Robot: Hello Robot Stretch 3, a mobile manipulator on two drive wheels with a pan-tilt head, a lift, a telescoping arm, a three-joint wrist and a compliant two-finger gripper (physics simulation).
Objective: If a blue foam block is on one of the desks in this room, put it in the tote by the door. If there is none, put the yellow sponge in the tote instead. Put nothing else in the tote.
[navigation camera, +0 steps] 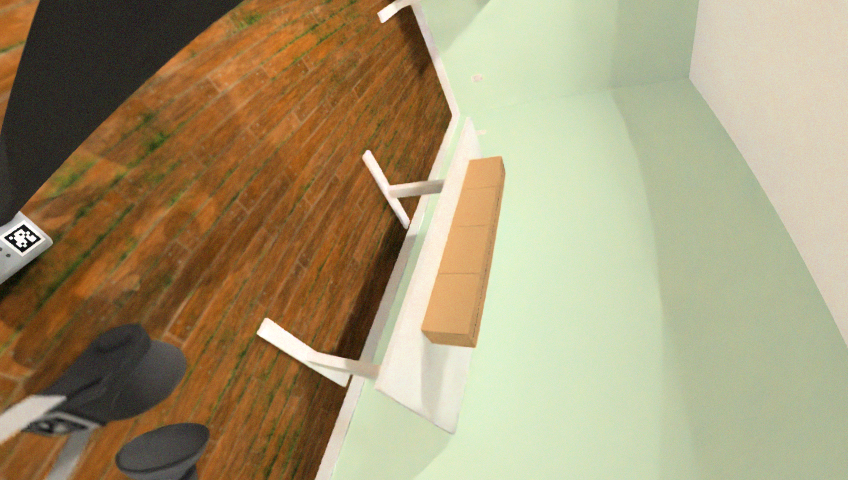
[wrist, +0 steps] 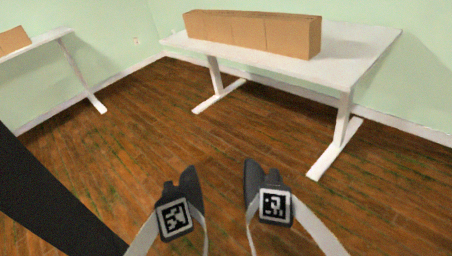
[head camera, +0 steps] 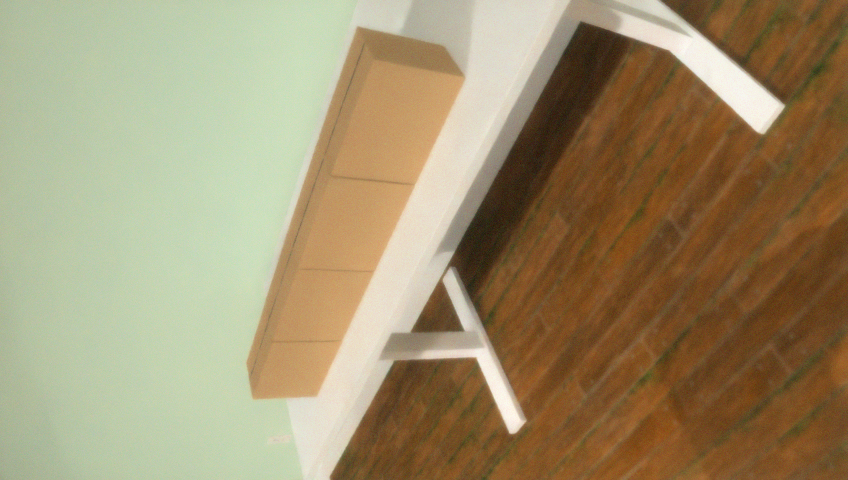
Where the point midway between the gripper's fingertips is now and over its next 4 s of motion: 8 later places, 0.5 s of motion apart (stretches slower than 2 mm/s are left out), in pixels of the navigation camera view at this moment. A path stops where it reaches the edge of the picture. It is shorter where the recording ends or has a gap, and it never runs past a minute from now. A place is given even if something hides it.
My gripper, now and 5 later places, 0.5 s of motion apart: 176, 386; 173, 377; 171, 332; 155, 281; 122, 233; 68, 190
